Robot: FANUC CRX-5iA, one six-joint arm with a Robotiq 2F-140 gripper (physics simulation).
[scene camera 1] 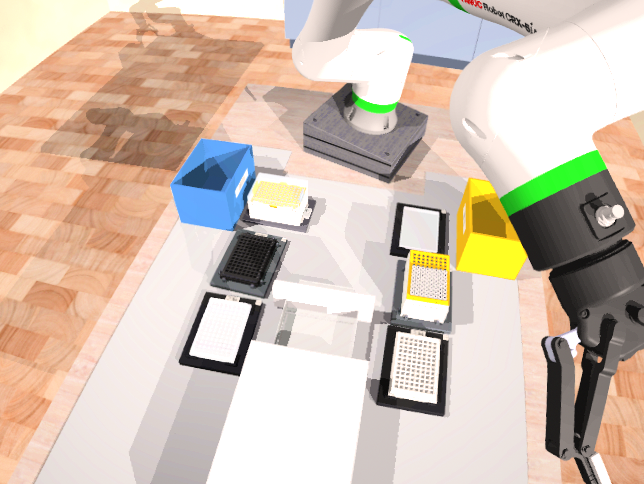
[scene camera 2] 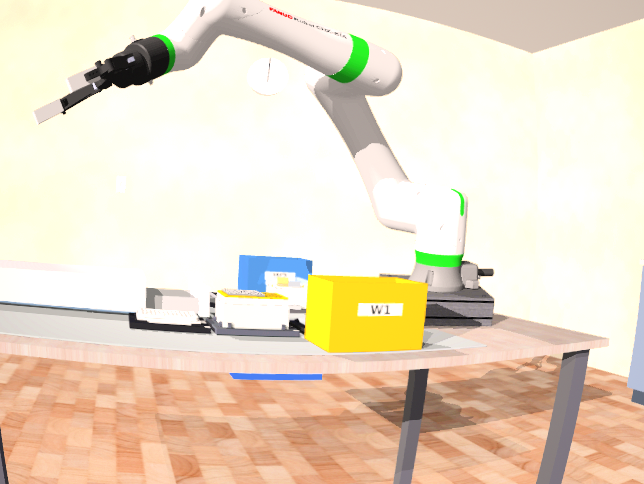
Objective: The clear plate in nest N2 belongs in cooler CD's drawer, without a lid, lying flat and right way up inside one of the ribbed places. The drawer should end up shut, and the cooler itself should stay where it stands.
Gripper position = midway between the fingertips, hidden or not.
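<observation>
Visible: a black plate (scene camera 1: 249, 259), a white cooler (scene camera 1: 292, 409) and a clear plate (scene camera 1: 218, 338). Scene camera 2 does not show the clear plate, hidden by a drawer. Also visible: a white well plate (scene camera 1: 415, 367), (scene camera 2: 151, 315), and a yellow-topped tip box (scene camera 1: 425, 296), (scene camera 2: 242, 308). I see my gripper (scene camera 2: 50, 102) as well.
</observation>
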